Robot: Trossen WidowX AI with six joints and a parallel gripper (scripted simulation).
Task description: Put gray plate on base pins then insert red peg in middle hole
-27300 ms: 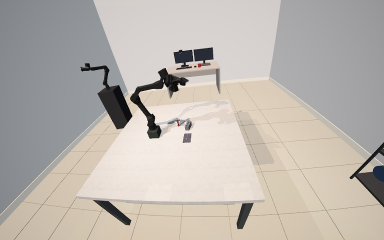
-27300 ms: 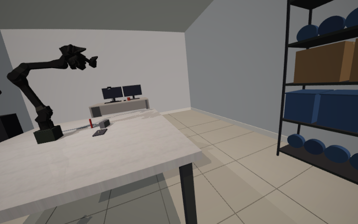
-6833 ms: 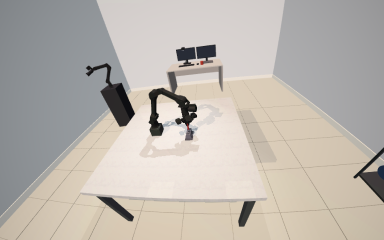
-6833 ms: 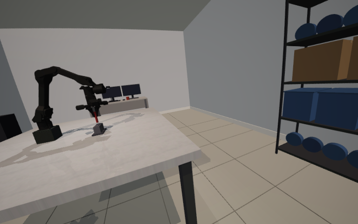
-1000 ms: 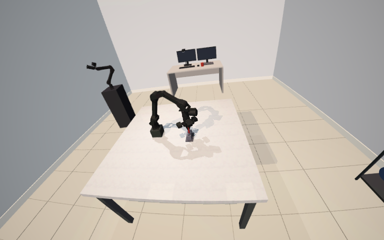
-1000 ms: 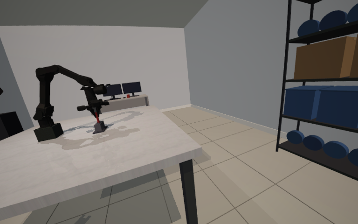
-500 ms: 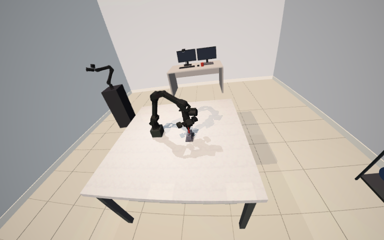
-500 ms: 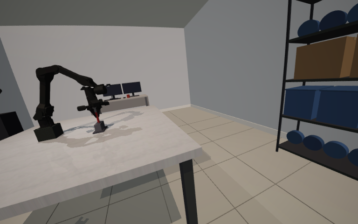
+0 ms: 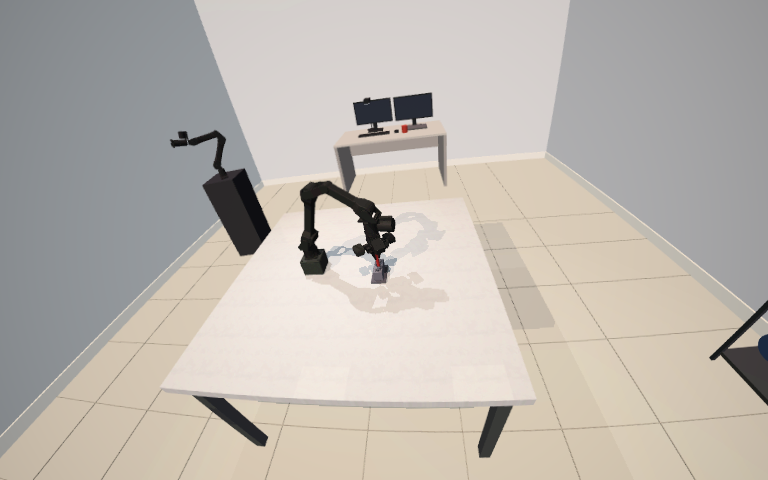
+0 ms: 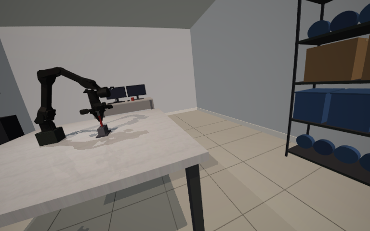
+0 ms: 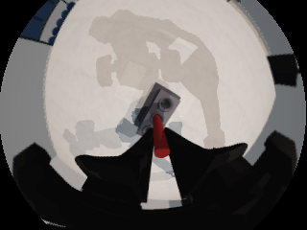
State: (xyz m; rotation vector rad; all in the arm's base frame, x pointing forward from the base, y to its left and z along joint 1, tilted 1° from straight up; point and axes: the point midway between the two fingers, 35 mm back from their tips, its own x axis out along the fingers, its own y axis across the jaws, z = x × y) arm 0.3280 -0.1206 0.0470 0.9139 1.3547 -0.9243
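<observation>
Now: the red peg 2 cm below my gripper tip. Round my gripper tip: gray plate (5 cm below).
</observation>
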